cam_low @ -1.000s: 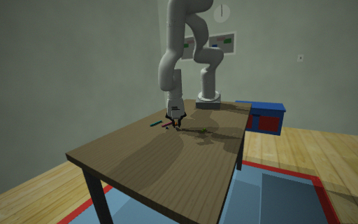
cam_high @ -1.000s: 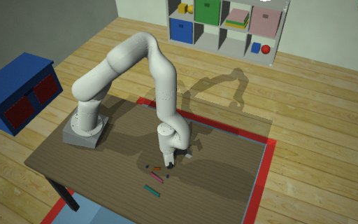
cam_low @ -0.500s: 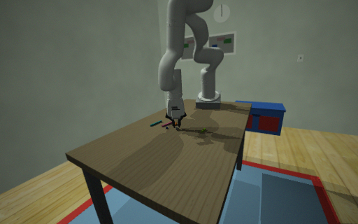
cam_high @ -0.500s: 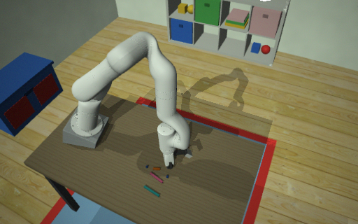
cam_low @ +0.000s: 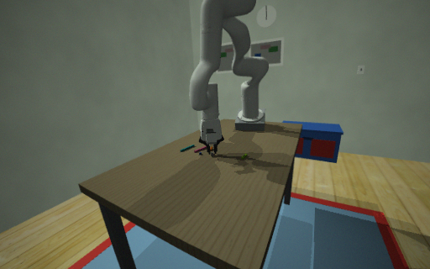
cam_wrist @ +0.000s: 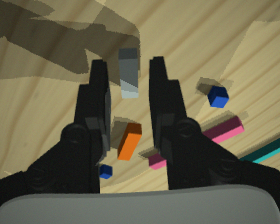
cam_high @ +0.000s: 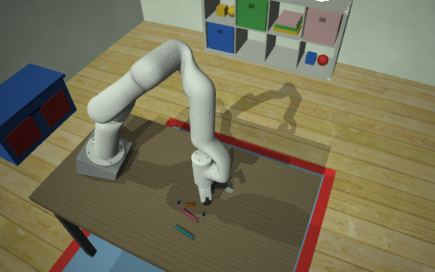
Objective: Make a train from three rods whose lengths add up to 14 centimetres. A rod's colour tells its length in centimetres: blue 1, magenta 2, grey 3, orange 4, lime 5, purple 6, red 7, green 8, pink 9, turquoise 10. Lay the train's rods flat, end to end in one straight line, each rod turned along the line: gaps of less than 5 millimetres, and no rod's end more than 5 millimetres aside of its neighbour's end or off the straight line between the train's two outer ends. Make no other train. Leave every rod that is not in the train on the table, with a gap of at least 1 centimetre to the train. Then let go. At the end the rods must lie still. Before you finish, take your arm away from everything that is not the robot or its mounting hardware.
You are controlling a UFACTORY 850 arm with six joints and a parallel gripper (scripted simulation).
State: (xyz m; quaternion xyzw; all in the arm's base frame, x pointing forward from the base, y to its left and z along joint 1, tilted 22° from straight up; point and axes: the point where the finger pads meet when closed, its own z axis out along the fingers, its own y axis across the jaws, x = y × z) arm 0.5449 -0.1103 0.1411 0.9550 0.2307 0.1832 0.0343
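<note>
Right now the grey rod is 30 mm below my hand. Also, from my hand: pink rod (50 mm behind, 90 mm to the right, 30 mm below); then orange rod (70 mm behind, 30 mm to the right, 30 mm below); then lime rod (10 mm behind, 160 mm to the left, 30 mm below).
</note>
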